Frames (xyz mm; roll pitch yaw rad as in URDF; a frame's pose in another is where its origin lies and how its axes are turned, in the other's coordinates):
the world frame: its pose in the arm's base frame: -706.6 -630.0 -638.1 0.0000 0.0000 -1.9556
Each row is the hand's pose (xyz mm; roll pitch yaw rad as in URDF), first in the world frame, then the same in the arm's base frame.
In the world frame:
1: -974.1 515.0 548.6 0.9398 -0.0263 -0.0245
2: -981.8 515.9 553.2 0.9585 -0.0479 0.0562
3: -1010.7 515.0 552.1 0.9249 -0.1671 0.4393
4: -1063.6 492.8 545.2 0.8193 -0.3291 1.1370
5: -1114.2 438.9 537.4 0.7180 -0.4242 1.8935
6: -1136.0 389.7 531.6 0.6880 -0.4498 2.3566
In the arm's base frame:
1: 136.4 79.5 -89.5 0.9398 -0.0263 -1.9801
2: 140.1 86.3 -84.9 0.9585 -0.0479 -1.8994
3: 150.1 113.5 -86.0 0.9249 -0.1671 -1.5163
4: 149.4 170.8 -92.9 0.8193 -0.3291 -0.8186
5: 118.4 238.0 -100.7 0.7180 -0.4242 -0.0621
6: 81.0 276.6 -106.5 0.6880 -0.4498 0.4010

